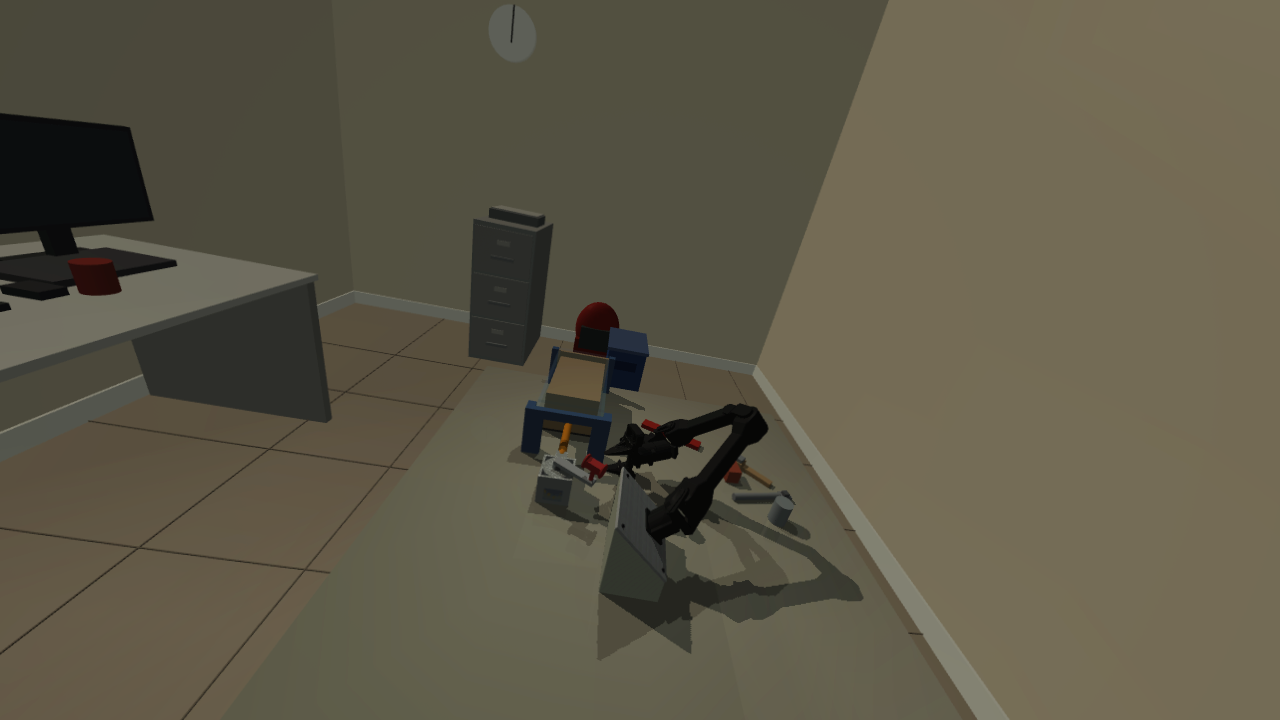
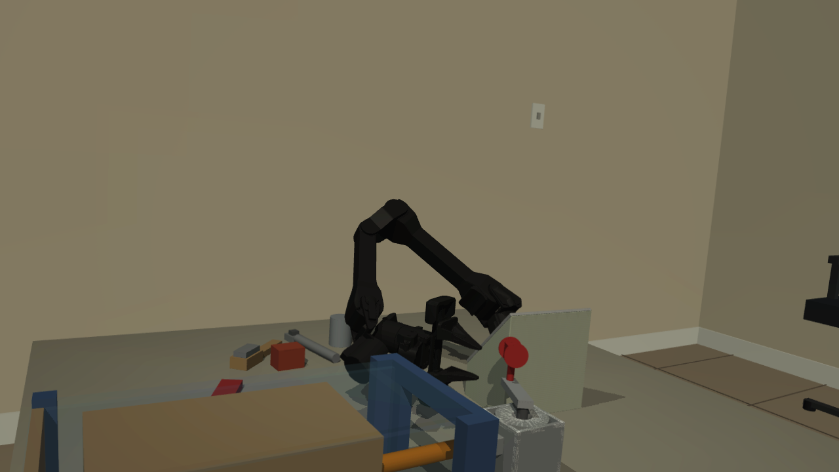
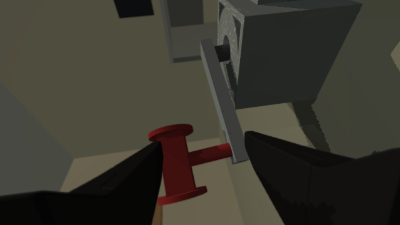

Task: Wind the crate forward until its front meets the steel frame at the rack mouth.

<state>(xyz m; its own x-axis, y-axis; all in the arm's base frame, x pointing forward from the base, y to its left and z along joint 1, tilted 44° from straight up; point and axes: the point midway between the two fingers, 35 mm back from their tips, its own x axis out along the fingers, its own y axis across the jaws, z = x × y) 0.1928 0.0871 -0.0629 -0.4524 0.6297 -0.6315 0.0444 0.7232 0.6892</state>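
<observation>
Right now my gripper tip is 50 mm past the red knob, 20 mm to the right of it and 10 mm below it. Also, from my gripper tip: clear-panelled cubby: 400 mm ahead, 130 mm to the left, 20 mm below; grey winch: 20 mm behind, 110 mm to the left, 100 mm below; winch handle: 30 mm behind, 60 mm to the left, 20 mm below.
</observation>
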